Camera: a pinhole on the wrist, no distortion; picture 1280 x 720 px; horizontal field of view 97.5 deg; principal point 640.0 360.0 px. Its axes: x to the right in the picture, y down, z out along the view. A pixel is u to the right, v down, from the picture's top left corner.
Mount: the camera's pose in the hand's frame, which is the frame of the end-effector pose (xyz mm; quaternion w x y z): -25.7 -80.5 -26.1 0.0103 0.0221 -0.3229 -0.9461
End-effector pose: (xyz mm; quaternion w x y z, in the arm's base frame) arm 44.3 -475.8 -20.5 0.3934 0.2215 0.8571 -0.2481
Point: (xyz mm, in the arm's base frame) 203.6 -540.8 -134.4
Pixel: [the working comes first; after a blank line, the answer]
In the camera's frame: -21.5 15.6 264.8

595 393
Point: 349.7 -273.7 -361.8
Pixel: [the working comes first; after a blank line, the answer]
In the camera's frame: -176.0 -228.5 511.7

447 109
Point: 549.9 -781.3 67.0
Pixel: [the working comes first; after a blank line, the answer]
In the camera's frame: 378.9 182.0 439.1

1124 593
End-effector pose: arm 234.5 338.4 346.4 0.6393 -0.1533 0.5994 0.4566
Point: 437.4 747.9 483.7
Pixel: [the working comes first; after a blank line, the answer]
In the camera's frame: -61.2 147.4 502.9

572 524
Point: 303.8 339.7 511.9
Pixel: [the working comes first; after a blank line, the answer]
In the camera's frame: 126.3 -2.0 145.4

1127 352
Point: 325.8 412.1 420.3
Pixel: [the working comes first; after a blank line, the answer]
In the camera's frame: 16.1 34.9 170.4

693 475
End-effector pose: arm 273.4 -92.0 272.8 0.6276 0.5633 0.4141 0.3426
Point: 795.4 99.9 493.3
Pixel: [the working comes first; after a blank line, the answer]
In the camera's frame: -414.7 -11.0 524.7

196 348
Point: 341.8 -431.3 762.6
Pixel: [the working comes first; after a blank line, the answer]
In the camera's frame: 288.5 -267.8 527.0

947 75
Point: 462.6 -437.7 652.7
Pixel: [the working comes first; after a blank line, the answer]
In the camera's frame: 228.3 -117.1 546.5

875 240
